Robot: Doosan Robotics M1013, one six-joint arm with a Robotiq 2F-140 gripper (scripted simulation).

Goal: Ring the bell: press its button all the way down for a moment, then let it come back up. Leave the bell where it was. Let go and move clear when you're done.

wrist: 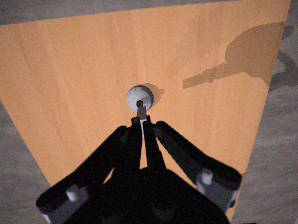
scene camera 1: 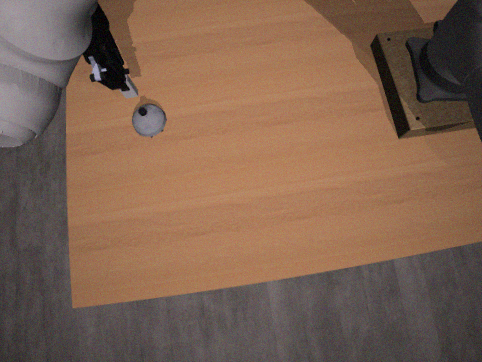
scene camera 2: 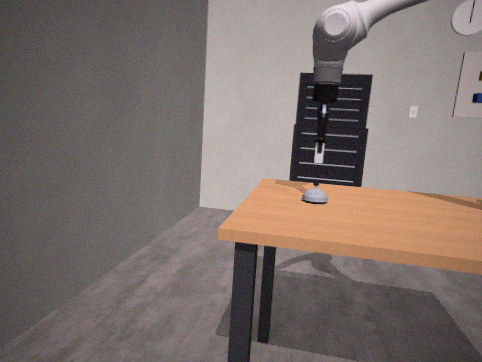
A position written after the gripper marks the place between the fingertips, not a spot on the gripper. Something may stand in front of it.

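Note:
A bell [scene camera 1: 153,123] is visible, as is the gripper [scene camera 1: 131,94], [wrist: 142,112].

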